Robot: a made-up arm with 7 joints. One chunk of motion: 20 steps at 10 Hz.
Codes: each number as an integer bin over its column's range. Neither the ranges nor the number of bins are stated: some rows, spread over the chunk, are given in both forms.
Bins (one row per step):
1: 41 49 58 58 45 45
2: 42 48 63 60 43 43
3: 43 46 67 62 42 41
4: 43 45 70 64 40 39
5: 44 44 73 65 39 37
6: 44 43 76 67 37 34
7: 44 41 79 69 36 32
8: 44 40 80 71 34 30
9: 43 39 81 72 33 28
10: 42 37 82 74 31 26
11: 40 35 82 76 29 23
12: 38 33 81 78 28 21
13: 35 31 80 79 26 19
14: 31 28 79 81 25 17
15: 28 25 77 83 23 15
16: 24 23 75 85 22 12
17: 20 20 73 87 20 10
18: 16 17 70 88 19 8
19: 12 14 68 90 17 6
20: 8 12 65 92 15 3
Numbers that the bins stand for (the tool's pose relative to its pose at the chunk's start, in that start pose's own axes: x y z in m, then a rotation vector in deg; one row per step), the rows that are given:
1: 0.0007 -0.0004 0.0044 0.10 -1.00 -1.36
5: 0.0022 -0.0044 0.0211 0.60 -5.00 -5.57
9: 0.0017 -0.0085 0.0300 1.09 -9.00 -10.29
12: -0.0008 -0.0133 0.0300 1.52 -12.33 -13.97
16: -0.0079 -0.0214 0.0233 2.01 -16.33 -18.70
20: -0.0160 -0.0303 0.0122 2.51 -21.00 -23.42
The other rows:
2: 0.0012 -0.0012 0.0100 0.24 -2.33 -2.41
3: 0.0017 -0.0028 0.0144 0.38 -3.00 -3.46
4: 0.0017 -0.0036 0.0178 0.53 -4.33 -4.52
6: 0.0022 -0.0053 0.0244 0.74 -6.33 -7.14
7: 0.0022 -0.0069 0.0278 0.88 -7.00 -8.19
8: 0.0022 -0.0077 0.0289 1.02 -8.33 -9.24
10: 0.0012 -0.0101 0.0311 1.23 -10.33 -11.34
11: 0.0002 -0.0117 0.0311 1.37 -11.67 -12.92
13: -0.0023 -0.0149 0.0289 1.59 -13.67 -15.02
14: -0.0043 -0.0174 0.0278 1.73 -14.33 -16.07
15: -0.0059 -0.0198 0.0256 1.87 -15.67 -17.12
17: -0.0099 -0.0238 0.0211 2.15 -17.67 -19.75
18: -0.0119 -0.0263 0.0178 2.22 -18.33 -20.80
19: -0.0139 -0.0287 0.0156 2.36 -19.67 -21.85

